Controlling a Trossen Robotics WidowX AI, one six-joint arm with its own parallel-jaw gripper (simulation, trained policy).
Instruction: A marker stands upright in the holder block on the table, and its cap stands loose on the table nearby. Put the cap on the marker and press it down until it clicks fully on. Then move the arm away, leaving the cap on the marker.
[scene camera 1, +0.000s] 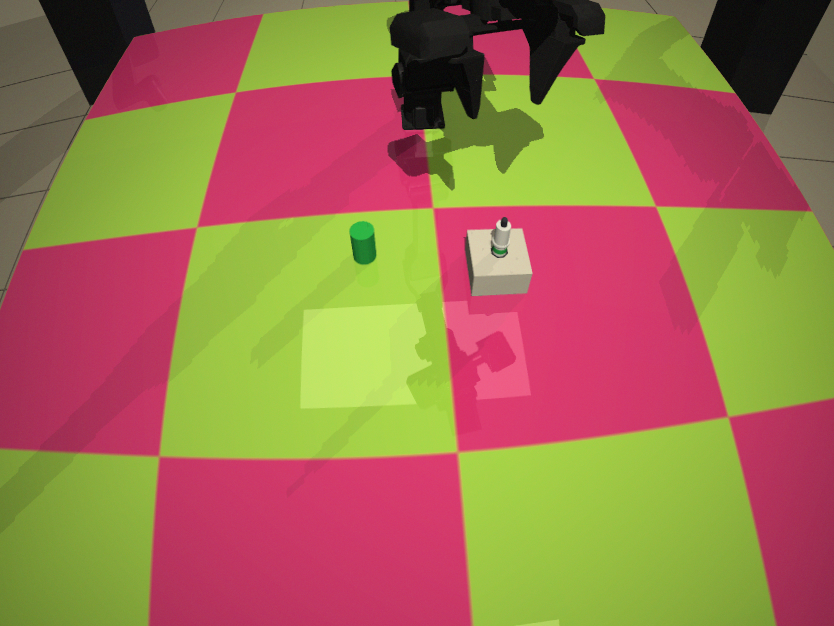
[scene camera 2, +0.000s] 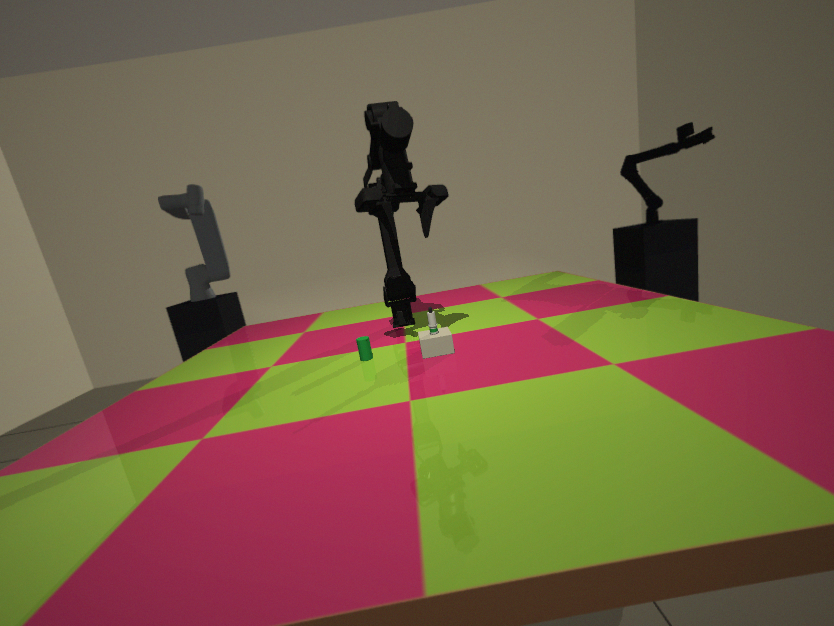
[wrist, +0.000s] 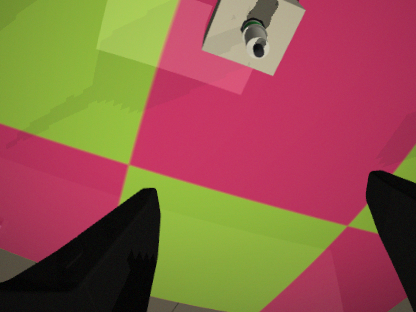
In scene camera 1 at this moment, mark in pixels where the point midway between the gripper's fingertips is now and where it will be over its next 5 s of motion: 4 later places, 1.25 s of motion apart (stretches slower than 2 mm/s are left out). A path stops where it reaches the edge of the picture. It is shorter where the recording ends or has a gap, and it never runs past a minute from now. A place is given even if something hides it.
My gripper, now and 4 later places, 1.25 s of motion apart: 505, 110; 424, 159; 377, 194; 364, 223; 370, 233
